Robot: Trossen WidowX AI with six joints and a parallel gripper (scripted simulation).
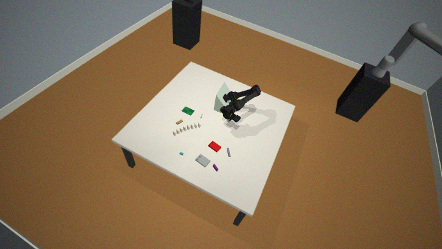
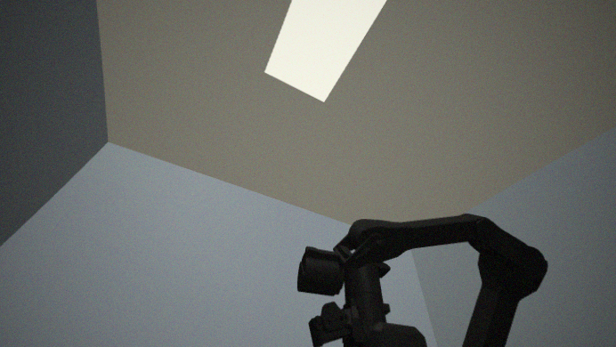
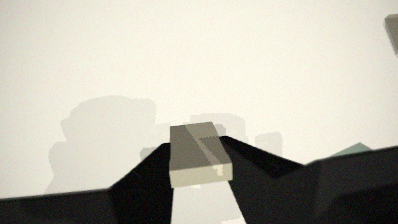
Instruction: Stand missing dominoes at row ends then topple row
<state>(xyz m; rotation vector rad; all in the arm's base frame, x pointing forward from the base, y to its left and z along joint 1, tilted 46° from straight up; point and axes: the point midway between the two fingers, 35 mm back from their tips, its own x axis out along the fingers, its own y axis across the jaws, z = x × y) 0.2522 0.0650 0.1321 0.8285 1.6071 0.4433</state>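
The green tile is 42 cm to the right of my gripper tip, 15 cm below it and 3 cm behind it. From my gripper tip the other things lie so: purple block (40 cm ahead, 14 cm below, 8 cm to the left); then grey slab (39 cm ahead, 15 cm below, 4 cm to the right); then red block (22 cm ahead, 14 cm below, 1 cm to the right).
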